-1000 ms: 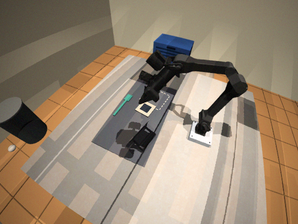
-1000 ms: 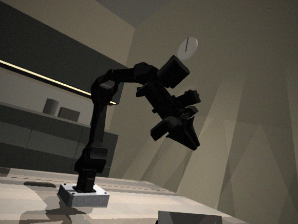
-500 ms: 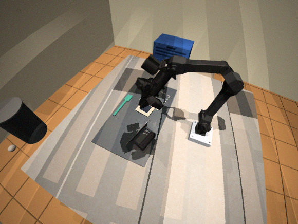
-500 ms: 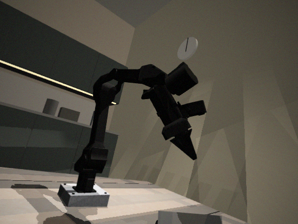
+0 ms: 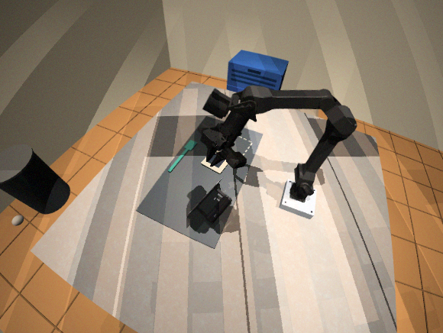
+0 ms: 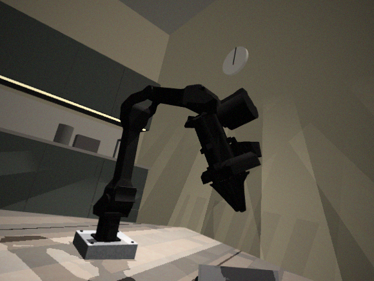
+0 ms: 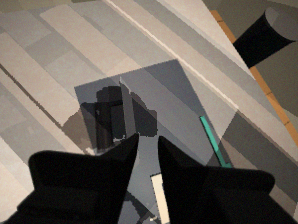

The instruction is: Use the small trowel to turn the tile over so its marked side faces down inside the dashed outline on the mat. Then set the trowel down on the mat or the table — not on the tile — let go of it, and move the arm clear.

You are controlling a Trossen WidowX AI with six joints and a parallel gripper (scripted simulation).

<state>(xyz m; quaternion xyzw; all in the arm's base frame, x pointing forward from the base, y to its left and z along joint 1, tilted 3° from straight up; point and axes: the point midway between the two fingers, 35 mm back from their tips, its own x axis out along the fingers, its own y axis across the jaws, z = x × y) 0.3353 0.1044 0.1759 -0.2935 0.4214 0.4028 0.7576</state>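
Right now the grey mat is 200 mm below my gripper tip, 120 mm to the right of it and 50 mm ahead of it. From my gripper tip the other things lie so: tan square tile 180 mm below, 160 mm to the right, 30 mm ahead; then teal trowel 190 mm ahead, 180 mm below, 150 mm to the right.
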